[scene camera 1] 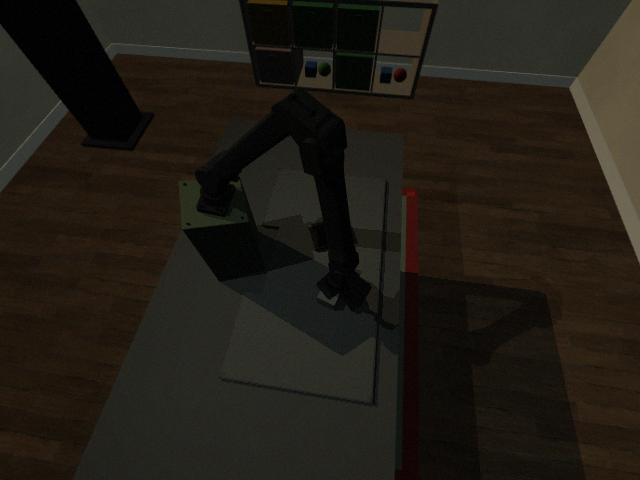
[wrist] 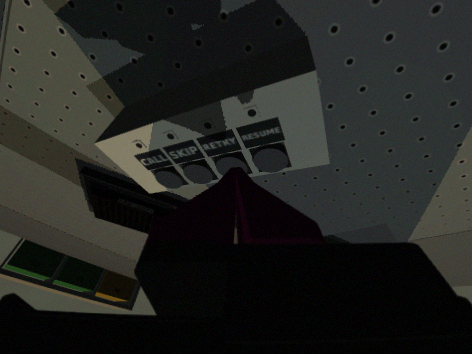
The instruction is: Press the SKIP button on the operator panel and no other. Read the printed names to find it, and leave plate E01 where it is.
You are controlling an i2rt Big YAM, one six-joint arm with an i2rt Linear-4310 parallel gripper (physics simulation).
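Frame: origin at the arm's base, x up, y back, z right, level; millimetres.
Where they show: gripper, fingertip midpoint: (wrist: 235,176); arm's base, origin of the base link: (scene camera 1: 216,199).
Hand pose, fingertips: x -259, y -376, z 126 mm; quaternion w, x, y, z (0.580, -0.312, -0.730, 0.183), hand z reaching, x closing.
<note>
Things, the pixels of their top centre, and the offset from my fingertips. Level surfaces: height alone.
- operator panel, middle of its top: (wrist: 202,155) (scene camera 1: 335,281) dz -26, dx -24, dy -12 mm
- SKIP button, middle of its top: (wrist: 198,174) dz -47, dx -24, dy +0 mm
- CALL button, middle of its top: (wrist: 168,180) dz -75, dx -24, dy -9 mm
- RETRY button, middle of its top: (wrist: 231,168) dz -18, dx -24, dy +10 mm
- dark slotted box, middle of its top: (wrist: 133,219) (scene camera 1: 331,230) dz -256, dx -53, dy +32 mm
- perforated board, its level: dx -79 mm
The operator panel (scene camera 1: 326,299) (wrist: 302,110) is a light box with dark sides. In the wrist view its printed names read, from left to right, CALL, SKIP, RETRY and RESUME, each with a round dark button beside it. The SKIP button (wrist: 199,173) is second from the left, between the CALL button (wrist: 169,178) and the RETRY button (wrist: 231,164). My gripper (wrist: 235,176) is shut and empty; its tips overlap the lower edge of the RETRY button in the wrist view, right of SKIP. Contact cannot be told. In the scene view the arm's wrist partly hides the panel. Plate E01 cannot be made out by name.
A dark slotted box (scene camera 1: 319,237) (wrist: 122,202) stands near the panel on the perforated board (scene camera 1: 299,356) (wrist: 370,115). A small dark item (scene camera 1: 270,226) lies near the arm's pedestal (scene camera 1: 222,248). A red strip (scene camera 1: 410,232) runs along the table's right side. A shelf unit (scene camera 1: 435,31) stands behind.
</note>
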